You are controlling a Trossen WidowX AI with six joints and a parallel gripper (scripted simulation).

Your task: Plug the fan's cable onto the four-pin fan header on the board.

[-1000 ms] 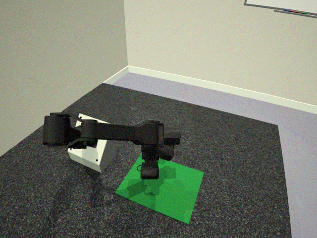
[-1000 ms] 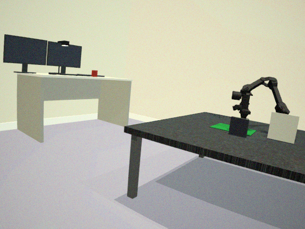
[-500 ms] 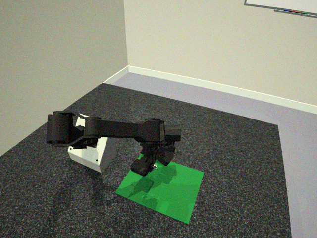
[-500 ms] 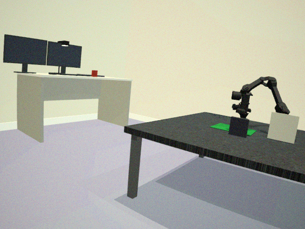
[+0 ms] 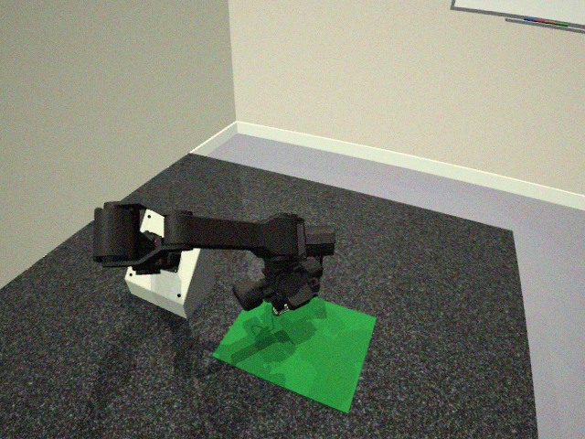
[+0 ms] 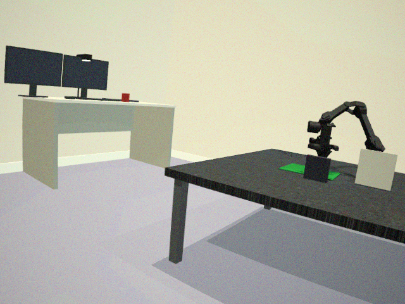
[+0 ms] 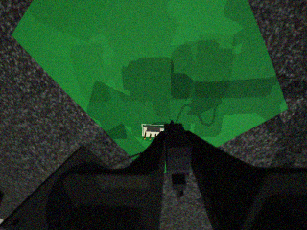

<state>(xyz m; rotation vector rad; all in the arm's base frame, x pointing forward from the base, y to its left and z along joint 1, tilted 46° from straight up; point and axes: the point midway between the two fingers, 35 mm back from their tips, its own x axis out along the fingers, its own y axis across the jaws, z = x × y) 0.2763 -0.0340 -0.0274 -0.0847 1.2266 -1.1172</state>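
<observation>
Now: the dark plug 10 mm to the left of my gripper tip, 10 mm behind it and 10 mm above it. The rest, counted from my gripper tip: green board: 80 mm below, 50 mm ahead, 20 mm to the right; black fan: 170 mm to the left, 10 mm below, 10 mm behind.
</observation>
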